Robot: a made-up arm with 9 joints. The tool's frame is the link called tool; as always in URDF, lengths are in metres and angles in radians. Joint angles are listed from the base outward.
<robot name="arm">
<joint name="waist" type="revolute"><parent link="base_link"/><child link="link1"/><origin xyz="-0.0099 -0.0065 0.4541"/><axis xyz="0 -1 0"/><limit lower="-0.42" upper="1.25"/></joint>
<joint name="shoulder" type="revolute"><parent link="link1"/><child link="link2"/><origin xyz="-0.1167 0.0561 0.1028"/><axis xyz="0 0 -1"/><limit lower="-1.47" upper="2.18"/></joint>
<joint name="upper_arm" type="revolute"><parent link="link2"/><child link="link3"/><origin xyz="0.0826 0.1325 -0.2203"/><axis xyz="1 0 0"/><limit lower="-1.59" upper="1.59"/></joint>
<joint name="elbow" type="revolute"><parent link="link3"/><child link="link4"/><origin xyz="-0.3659 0.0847 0.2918"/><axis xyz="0 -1 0"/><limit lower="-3.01" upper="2.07"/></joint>
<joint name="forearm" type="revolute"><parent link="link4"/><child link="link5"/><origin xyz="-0.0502 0.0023 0.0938"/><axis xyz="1 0 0"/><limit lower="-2.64" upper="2.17"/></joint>
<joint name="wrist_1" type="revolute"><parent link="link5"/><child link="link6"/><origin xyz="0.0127 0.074 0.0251"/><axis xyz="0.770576 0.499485 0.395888"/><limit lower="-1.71" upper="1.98"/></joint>
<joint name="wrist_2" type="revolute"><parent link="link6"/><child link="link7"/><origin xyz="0.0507 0.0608 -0.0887"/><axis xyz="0 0 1"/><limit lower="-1.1" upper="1.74"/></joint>
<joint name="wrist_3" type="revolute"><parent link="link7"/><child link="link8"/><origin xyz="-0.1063 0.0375 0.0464"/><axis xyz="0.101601 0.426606 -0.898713"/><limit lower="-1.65" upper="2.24"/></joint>
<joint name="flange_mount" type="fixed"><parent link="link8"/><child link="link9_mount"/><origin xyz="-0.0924 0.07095 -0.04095"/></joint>
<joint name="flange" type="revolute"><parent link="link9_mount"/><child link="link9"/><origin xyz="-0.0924 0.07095 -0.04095"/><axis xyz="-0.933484 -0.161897 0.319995"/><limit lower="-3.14" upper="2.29"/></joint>
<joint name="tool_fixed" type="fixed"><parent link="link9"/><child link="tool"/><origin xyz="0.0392 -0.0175 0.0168" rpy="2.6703 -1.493 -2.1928"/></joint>
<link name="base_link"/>
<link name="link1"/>
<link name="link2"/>
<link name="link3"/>
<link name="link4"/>
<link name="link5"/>
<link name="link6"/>
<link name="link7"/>
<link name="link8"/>
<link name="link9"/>
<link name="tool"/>
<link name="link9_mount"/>
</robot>
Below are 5 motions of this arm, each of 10 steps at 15 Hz.
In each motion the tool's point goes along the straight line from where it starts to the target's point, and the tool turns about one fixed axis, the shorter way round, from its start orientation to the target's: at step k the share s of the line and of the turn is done. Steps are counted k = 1, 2, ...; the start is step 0. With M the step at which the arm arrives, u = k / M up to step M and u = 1 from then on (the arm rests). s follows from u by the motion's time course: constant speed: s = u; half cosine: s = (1 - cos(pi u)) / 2; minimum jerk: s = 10 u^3 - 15 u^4 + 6 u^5.
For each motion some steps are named. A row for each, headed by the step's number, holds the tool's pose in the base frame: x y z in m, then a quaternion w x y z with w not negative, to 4 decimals.
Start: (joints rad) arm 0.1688 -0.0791 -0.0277 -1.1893 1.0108 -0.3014 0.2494 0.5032 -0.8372
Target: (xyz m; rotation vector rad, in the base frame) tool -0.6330 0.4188 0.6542 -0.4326 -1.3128 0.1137
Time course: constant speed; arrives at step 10
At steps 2, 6, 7, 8, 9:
2: -0.4146 0.5210 0.8022 0.7392 0.0188 -0.3413 -0.5803
6: -0.5238 0.4699 0.7282 0.8083 -0.0968 -0.5072 -0.2829
7: -0.5511 0.4571 0.7097 0.8087 -0.1242 -0.5387 -0.2009
8: -0.5784 0.4444 0.6912 0.8022 -0.1506 -0.5657 -0.1172
9: -0.6057 0.4316 0.6727 0.7890 -0.1757 -0.5878 -0.0326

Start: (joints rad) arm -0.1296 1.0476 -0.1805 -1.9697 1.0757 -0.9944 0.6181 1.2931 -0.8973
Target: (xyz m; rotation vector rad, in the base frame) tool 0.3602 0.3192 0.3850 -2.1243 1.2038 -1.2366
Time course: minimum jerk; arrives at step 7
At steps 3, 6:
3: 0.3170 0.3915 0.4546 0.2832 -0.6611 0.3793 -0.5822
6: 0.3586 0.3219 0.3876 0.2041 -0.7572 0.4292 -0.4481

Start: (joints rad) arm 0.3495 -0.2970 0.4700 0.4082 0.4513 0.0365 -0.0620 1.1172 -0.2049
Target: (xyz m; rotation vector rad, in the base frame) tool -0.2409 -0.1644 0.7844 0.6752 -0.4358 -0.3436
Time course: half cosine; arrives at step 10
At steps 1, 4, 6, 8, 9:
1: -0.7651 0.2011 0.7199 0.5877 0.4496 -0.5187 -0.4283
4: -0.5926 0.0808 0.7412 0.7162 0.4221 -0.4299 -0.3522
6: -0.4266 -0.0350 0.7616 0.8190 0.3833 -0.3318 -0.2687
8: -0.2922 -0.1286 0.7781 0.8851 0.3438 -0.2454 -0.1954
9: -0.2541 -0.1552 0.7828 0.9009 0.3314 -0.2199 -0.1739

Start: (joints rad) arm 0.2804 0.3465 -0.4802 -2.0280 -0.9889 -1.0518 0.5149 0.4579 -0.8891
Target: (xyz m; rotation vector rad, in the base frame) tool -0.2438 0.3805 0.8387 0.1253 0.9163 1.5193
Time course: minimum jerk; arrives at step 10
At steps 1, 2, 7, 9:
1: -0.4324 0.4473 0.6702 0.9669 -0.0535 -0.0500 0.2445
2: -0.4230 0.4439 0.6786 0.9612 -0.0483 -0.0262 0.2705
7: -0.2748 0.3915 0.8110 0.7144 0.0374 0.3346 0.6135
9: -0.2454 0.3811 0.8372 0.6346 0.0538 0.3968 0.6610

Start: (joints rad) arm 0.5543 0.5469 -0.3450 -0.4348 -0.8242 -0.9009 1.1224 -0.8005 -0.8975
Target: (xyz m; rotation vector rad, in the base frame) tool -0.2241 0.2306 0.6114 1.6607 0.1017 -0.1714
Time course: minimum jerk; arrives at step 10
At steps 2, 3, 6, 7, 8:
2: -0.4227 0.4107 0.6233 0.9427 0.1554 -0.1306 0.2647
3: -0.4006 0.3906 0.6220 0.9382 0.2318 -0.1130 0.2309
6: -0.2910 0.2913 0.6154 0.8174 0.5742 -0.0164 0.0441
7: -0.2585 0.2618 0.6135 0.7521 0.6588 0.0136 -0.0144
8: -0.2363 0.2417 0.6121 0.7007 0.7106 0.0340 -0.0543

